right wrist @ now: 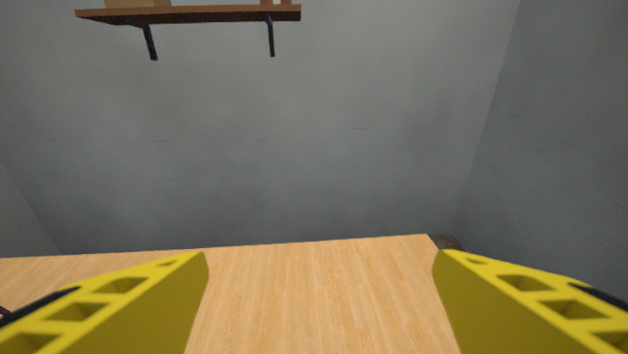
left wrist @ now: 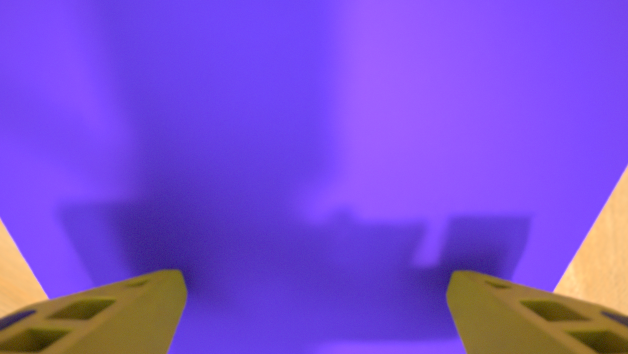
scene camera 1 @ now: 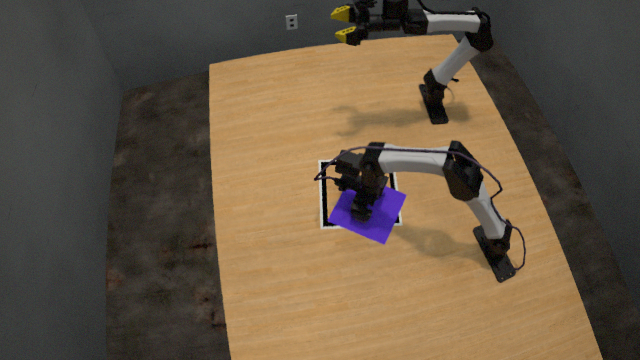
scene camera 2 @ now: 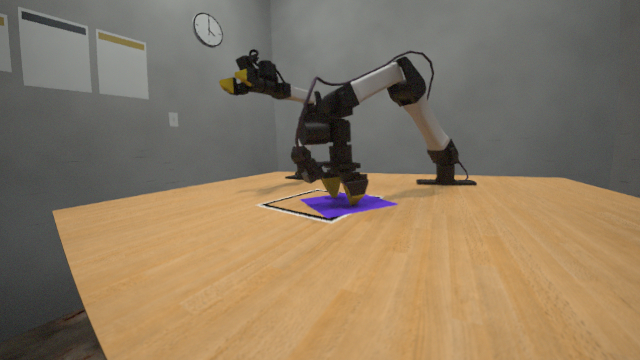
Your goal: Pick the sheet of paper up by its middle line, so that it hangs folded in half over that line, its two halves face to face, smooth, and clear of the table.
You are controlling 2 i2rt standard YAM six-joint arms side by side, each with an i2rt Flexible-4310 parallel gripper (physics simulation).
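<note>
The purple sheet of paper (scene camera 1: 385,220) (scene camera 2: 372,202) (left wrist: 425,125) lies flat and smooth on the table, over part of a black-and-white square outline. My left gripper (scene camera 2: 344,200) (left wrist: 316,283) points straight down at the sheet, its two yellow fingertips at or just above the paper, one toward each side of it. It is open, with unfolded paper showing between the fingers; whether the tips touch the paper I cannot tell. In scene camera 1 the left arm hides part of the sheet. My right gripper (scene camera 1: 342,25) (scene camera 2: 235,81) (right wrist: 319,261) is open and empty, raised high above the table, far from the sheet.
The square outline (scene camera 1: 323,200) (scene camera 2: 295,215) is marked on the wooden table (scene camera 1: 280,280) (scene camera 2: 250,280) (right wrist: 320,300). The left arm's forearm (scene camera 1: 415,159) reaches over the table from the right in scene camera 1. A wall shelf (right wrist: 200,15) shows in the right wrist view.
</note>
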